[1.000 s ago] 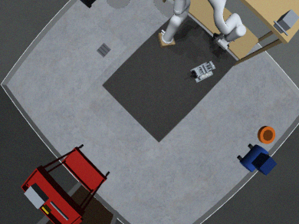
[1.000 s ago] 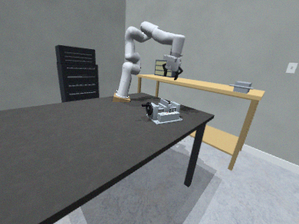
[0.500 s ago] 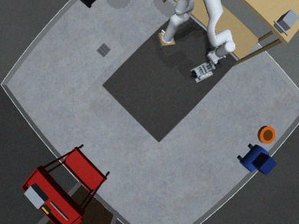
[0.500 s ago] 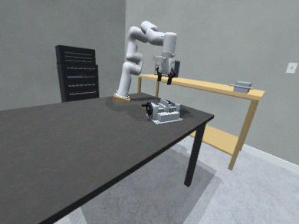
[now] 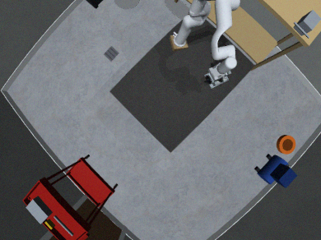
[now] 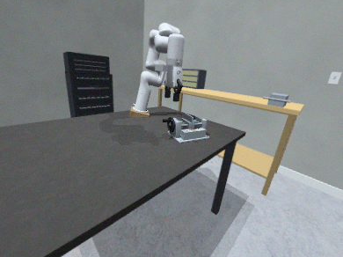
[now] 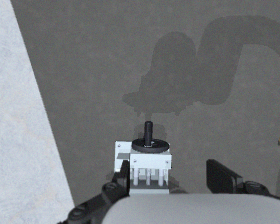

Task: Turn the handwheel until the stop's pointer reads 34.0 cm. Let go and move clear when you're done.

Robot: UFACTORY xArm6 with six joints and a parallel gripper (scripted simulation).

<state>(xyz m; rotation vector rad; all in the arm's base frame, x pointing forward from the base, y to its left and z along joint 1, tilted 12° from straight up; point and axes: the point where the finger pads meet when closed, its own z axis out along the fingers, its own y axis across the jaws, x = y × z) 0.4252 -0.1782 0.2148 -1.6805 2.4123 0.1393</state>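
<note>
My hand is 30 mm to the left of the upright knob and 120 mm above it. From my hand the other things lie so: handwheel (10 mm to the right, 130 mm below); then sliding stop (60 mm ahead, 100 mm to the left, 130 mm below).
</note>
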